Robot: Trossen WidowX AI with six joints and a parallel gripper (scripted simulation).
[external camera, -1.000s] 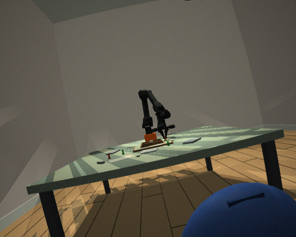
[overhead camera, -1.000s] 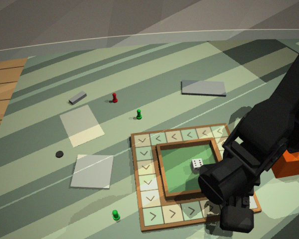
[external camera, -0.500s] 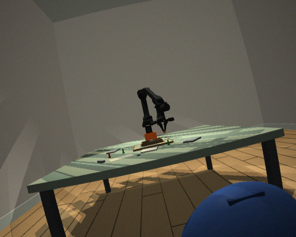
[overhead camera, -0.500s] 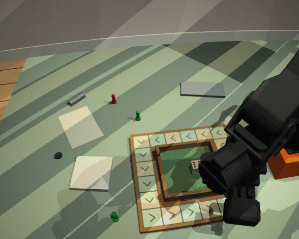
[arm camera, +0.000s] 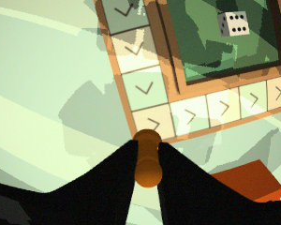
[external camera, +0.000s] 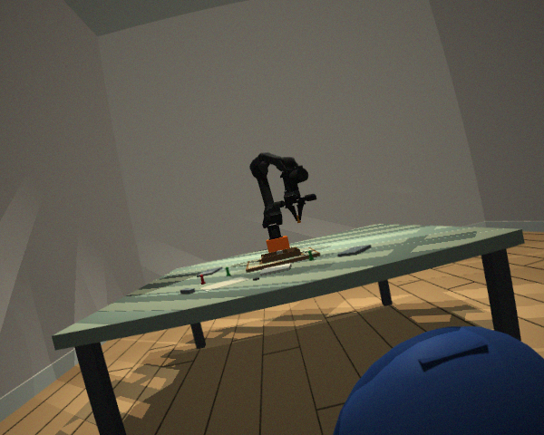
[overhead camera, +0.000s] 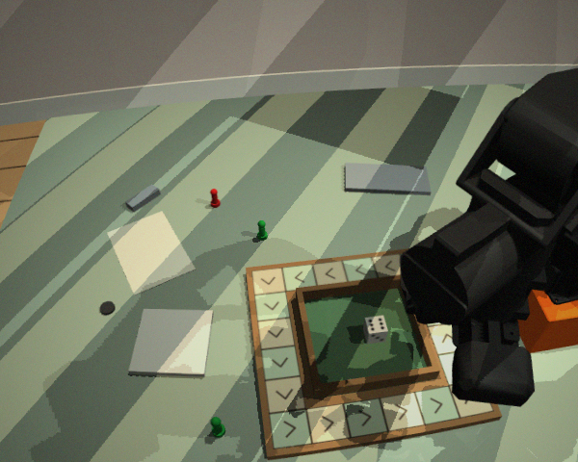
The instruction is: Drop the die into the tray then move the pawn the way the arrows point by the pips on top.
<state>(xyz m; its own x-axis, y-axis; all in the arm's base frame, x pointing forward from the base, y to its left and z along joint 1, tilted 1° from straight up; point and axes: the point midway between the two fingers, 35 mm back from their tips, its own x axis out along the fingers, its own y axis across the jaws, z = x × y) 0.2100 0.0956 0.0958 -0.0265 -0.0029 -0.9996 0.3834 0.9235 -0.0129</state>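
The white die is 120 mm to the right of my gripper tip, 120 mm below it and 50 mm ahead of it. Also, from my gripper tip: grey slab (430 mm to the right, 140 mm below, 80 mm behind); orange pawn (10 mm above); green dice tray (140 mm below, 120 mm to the right, 60 mm ahead).
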